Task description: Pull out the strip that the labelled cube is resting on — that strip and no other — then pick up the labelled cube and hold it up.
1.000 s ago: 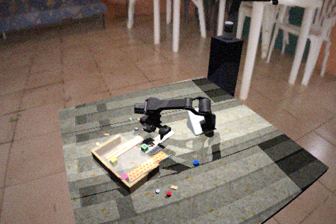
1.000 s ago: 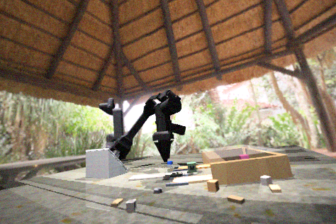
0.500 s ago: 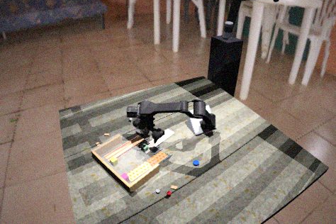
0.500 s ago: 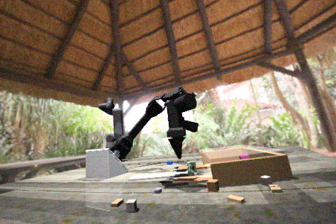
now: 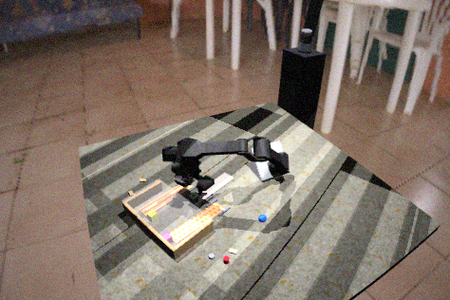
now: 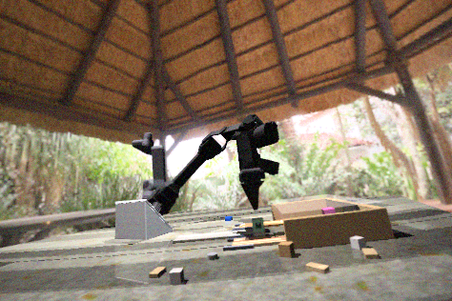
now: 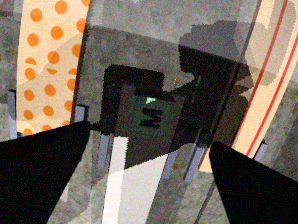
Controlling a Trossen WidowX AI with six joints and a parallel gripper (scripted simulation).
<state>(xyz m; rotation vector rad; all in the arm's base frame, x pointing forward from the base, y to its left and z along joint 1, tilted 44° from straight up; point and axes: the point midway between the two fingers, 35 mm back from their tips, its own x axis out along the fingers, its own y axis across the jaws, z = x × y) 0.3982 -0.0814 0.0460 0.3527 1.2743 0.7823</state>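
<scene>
Now: gripper tip 40 mm above the labelled cube. Also, from my gripper tip: red disc: 320 mm to the left, 50 mm below, 40 mm ahead; then blue disc: 230 mm to the left, 180 mm behind, 60 mm below.
</scene>
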